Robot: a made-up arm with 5 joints.
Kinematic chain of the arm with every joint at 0, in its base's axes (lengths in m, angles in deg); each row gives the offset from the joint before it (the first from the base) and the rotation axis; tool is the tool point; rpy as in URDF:
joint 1: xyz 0.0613 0 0.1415 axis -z
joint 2: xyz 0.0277 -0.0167 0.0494 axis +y
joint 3: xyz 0.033 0 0.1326 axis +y
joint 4: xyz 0.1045 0 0.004 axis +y
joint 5: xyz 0.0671 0.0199 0 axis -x
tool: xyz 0 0 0 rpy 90 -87.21 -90
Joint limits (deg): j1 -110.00..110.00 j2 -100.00..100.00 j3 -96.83..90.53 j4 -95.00..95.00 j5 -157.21..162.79
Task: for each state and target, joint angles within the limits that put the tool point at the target. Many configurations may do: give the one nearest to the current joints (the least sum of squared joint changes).
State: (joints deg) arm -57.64 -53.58 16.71 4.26 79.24
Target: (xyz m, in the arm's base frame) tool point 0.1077 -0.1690 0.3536
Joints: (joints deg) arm -106.40 -100.00 -0.71 -29.44 79.24
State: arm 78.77 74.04 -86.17 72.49 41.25
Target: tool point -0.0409 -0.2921 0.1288
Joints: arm 109.88 83.84 -86.41 53.65 41.25
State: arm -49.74 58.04 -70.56 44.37 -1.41
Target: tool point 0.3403 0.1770 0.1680
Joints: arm -31.84 75.39 -74.52 22.68 -1.41
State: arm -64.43 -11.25 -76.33 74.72 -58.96
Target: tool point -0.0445 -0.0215 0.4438
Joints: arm -13.19 -43.41 -94.02 57.05 -58.96
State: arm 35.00 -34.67 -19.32 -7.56 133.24
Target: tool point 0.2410 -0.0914 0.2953
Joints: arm 27.87 -11.47 20.29 8.56 133.24
